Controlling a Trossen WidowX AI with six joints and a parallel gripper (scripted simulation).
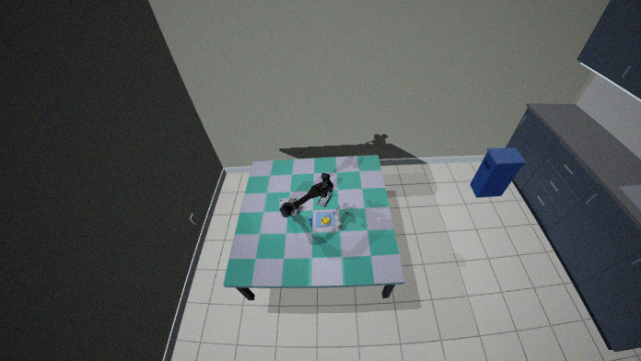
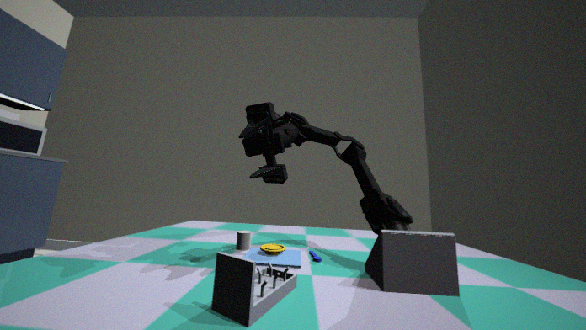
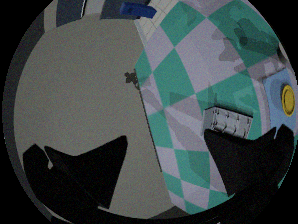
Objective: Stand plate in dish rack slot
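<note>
The yellow plate is 20 mm behind my gripper tip, 220 mm to the right of it and 220 mm below it. The rest, counted from my gripper tip: grey dish rack: 50 mm behind, 10 mm to the left, 220 mm below; then cup: 80 mm ahead, 260 mm to the right, 220 mm below; then light blue mat: 30 mm behind, 190 mm to the right, 240 mm below.
</note>
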